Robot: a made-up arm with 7 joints.
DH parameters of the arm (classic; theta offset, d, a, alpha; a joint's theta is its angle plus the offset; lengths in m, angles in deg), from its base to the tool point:
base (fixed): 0 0.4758 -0.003 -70
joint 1: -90 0.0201 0.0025 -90
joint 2: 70 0.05 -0.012 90
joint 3: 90 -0.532 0.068 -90
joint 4: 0 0.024 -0.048 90
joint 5: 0 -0.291 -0.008 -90
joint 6: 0 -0.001 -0.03 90
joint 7: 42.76 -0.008 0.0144 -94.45
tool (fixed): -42.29 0.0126 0 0
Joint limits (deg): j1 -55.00..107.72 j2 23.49..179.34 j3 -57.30..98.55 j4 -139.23..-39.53 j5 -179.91..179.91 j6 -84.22..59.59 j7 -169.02..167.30
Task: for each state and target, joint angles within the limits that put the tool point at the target. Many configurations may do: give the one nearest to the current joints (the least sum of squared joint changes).
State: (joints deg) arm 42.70 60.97 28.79 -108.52 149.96 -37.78 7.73
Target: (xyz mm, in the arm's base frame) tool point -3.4 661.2 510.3
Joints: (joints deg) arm 55.94 62.08 73.97 -103.11 151.15 -39.24 6.46
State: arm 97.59 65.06 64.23 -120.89 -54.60 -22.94 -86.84
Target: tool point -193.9 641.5 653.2
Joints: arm 105.38 59.47 76.94 -99.01 -54.18 -22.16 -87.71
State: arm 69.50 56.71 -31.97 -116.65 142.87 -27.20 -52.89
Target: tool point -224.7 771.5 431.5
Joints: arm 85.18 106.97 -44.75 -64.37 139.67 -28.67 -51.55
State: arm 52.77 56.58 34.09 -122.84 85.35 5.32 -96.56
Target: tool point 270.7 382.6 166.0
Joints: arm 16.00 42.41 12.56 -125.08 85.02 4.80 -96.81
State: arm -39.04 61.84 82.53 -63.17 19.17 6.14 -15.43
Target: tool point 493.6 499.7 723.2
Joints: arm -55.00 52.59 35.48 -92.35 23.19 3.87 -16.91
